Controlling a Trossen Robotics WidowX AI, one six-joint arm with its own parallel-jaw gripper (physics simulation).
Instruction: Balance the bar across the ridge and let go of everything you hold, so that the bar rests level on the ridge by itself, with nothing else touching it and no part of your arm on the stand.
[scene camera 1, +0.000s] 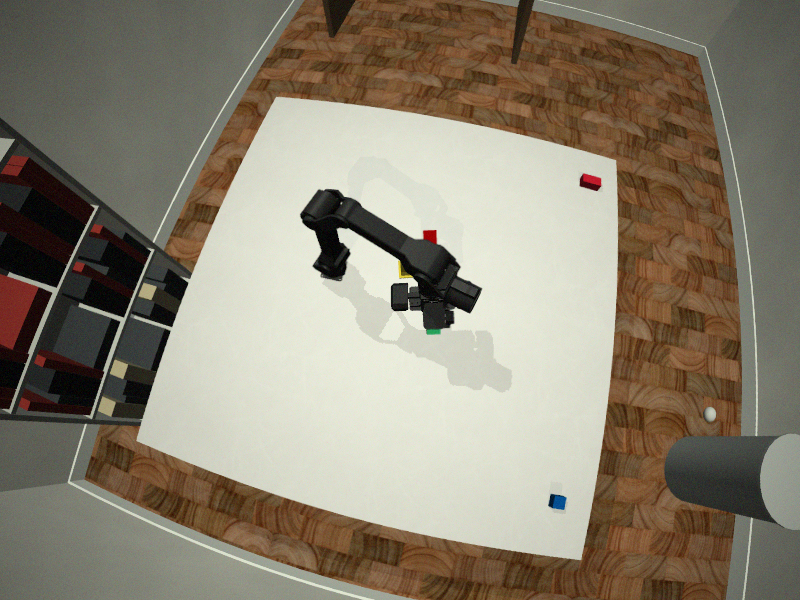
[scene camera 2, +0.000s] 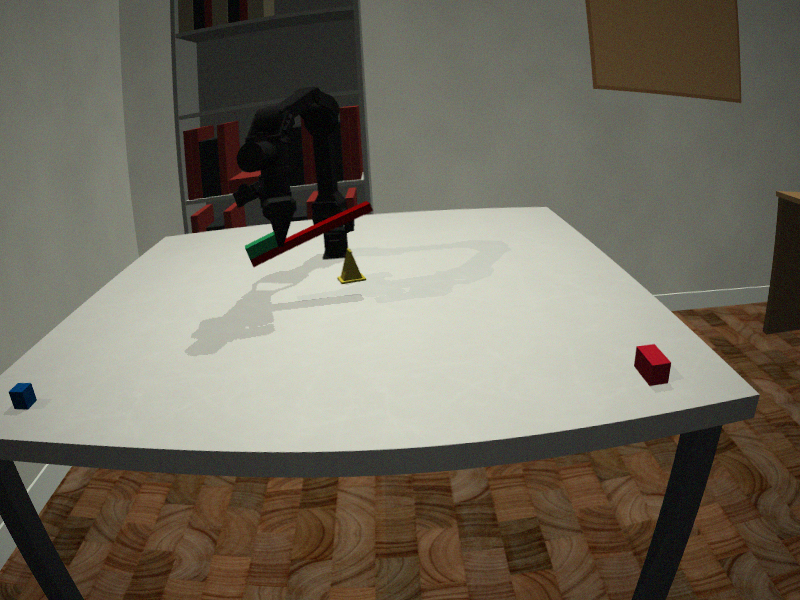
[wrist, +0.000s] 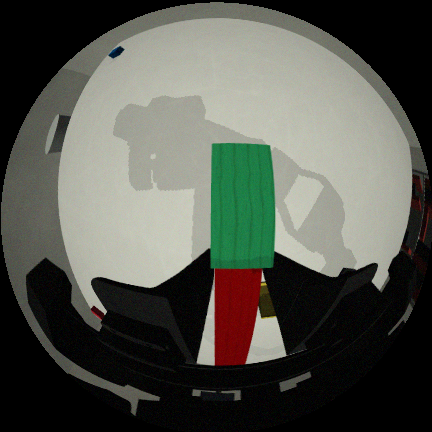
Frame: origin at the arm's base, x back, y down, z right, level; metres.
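Seen in the pictures: gripper, fingertip midpoint: (scene camera 2: 280, 245) (wrist: 237, 253); arm's base, link origin: (scene camera 1: 333, 269) (scene camera 2: 336, 254).
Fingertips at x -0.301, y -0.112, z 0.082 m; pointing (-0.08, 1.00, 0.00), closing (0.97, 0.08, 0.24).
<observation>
Offsets run from my fingertips to a thing's top centre. Level surfaces: height alone.
The long red bar (scene camera 1: 429, 236) (scene camera 2: 319, 231) (wrist: 235, 315) hangs in the air, steeply tilted. A green block @[dx -0.008, dy -0.028, dz +0.035 m] (scene camera 1: 432, 331) (scene camera 2: 260, 246) (wrist: 242, 205) sits on top of its lower end. My gripper (scene camera 2: 280, 242) (wrist: 237, 253) is shut on the bar close to the green block. The raised end of the bar points away from the fingers. The yellow stand (scene camera 1: 405, 269) (scene camera 2: 350, 268) (wrist: 267, 300) with its narrow ridge stands on the table, lower than the bar and apart from it. In scene camera 1 the arm hides part of the stand and the fingertips.
A red block @[dx -0.439, dy +0.079, dz -0.582 m] (scene camera 1: 590, 181) (scene camera 2: 652, 364) (wrist: 97, 313) and a blue cube @[dx -0.439, dy +0.079, dz +0.418 m] (scene camera 1: 557, 501) (scene camera 2: 22, 395) (wrist: 116, 52) lie near two far corners of the white table @[dy +0.112 m] (scene camera 1: 323, 419) (scene camera 2: 452, 400), away from the arm. A bookshelf stands behind the arm's base.
</observation>
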